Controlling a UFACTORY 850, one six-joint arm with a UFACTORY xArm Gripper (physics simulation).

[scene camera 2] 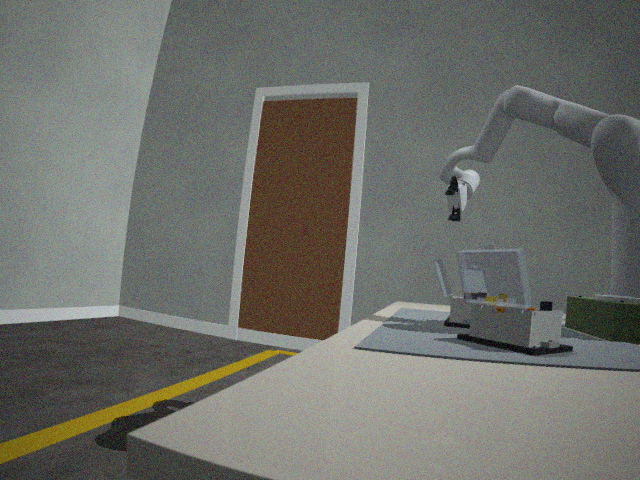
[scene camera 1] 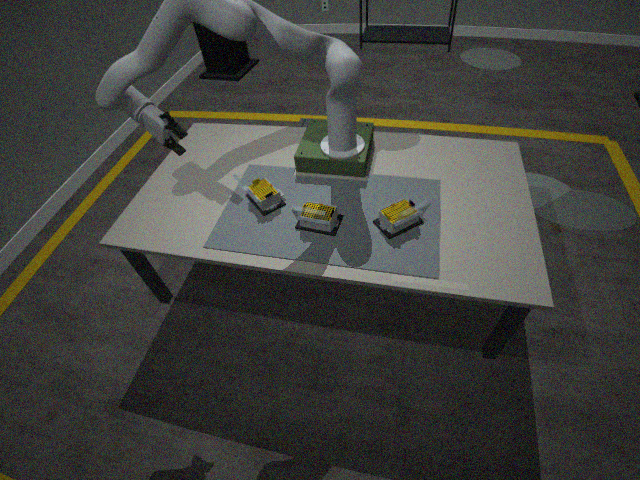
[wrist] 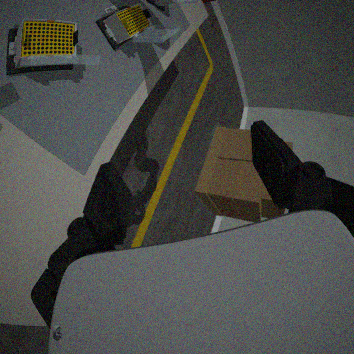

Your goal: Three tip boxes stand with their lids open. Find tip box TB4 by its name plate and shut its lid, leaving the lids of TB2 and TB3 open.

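Observation:
Three white tip boxes with yellow racks and dark bases stand on the grey-blue mat (scene camera 1: 232, 232): a left one (scene camera 1: 263, 196), a middle one (scene camera 1: 318, 219) and a right one (scene camera 1: 399, 218). Each has a see-through lid standing open. In scene camera 2 a near box (scene camera 2: 501, 324) has its lid (scene camera 2: 493, 273) raised; a farther box (scene camera 2: 457, 311) is partly hidden behind it. The wrist view shows one box (wrist: 48, 42) and another box (wrist: 125, 26). No name plate is legible, so I cannot tell which is TB4. My gripper (scene camera 1: 180, 143) (scene camera 2: 451, 205) (wrist: 184, 159) is open and empty, high above the table's left side, away from the boxes.
The green base block (scene camera 1: 333, 165) (scene camera 2: 602, 317) carries the arm at the back of the table (scene camera 1: 491, 222) (scene camera 2: 387, 413). A cardboard box (wrist: 232, 175) shows beyond the table in the wrist view. A dark shelf frame (scene camera 1: 405, 34) stands by the wall.

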